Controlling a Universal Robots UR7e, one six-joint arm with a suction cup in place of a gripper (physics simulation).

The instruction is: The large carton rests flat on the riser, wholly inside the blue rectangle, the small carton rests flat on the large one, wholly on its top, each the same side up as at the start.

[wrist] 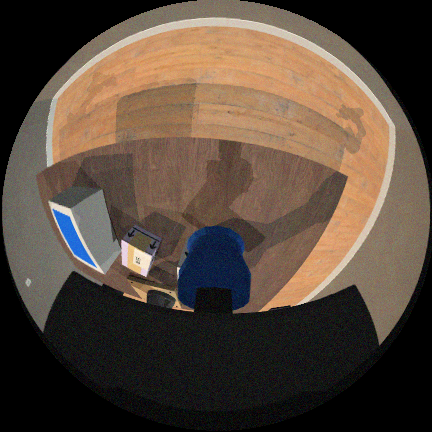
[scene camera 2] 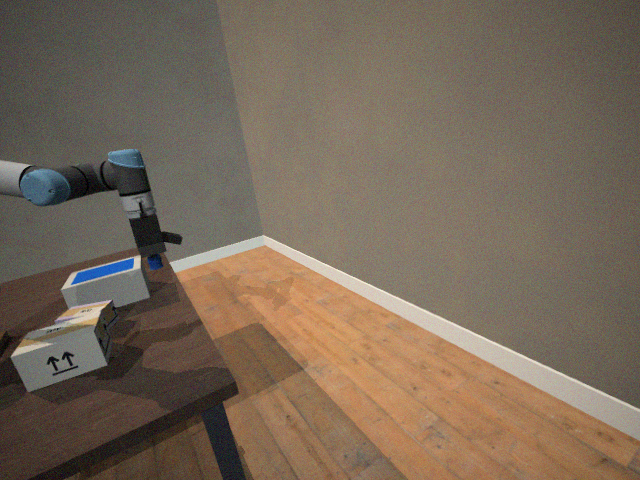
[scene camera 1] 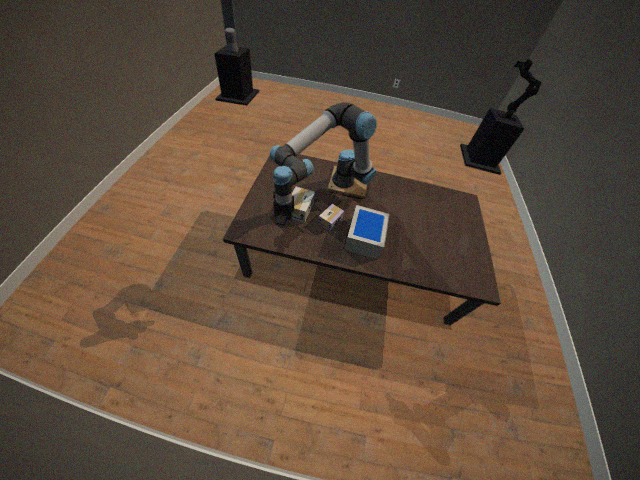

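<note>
The large white and tan carton stands on the table; in the wrist view a sliver of the large carton shows beside the cup. The small carton stands on the table between the large carton and the riser. The blue rectangle on the riser's top bears no carton. My gripper, a blue suction cup, points down beside the large carton, apart from it, with nothing on it. Its body hides the cup in scene camera 1.
The arm's base stands on a wooden plate at the back of the dark table. Two black pedestals stand on the floor away from the table.
</note>
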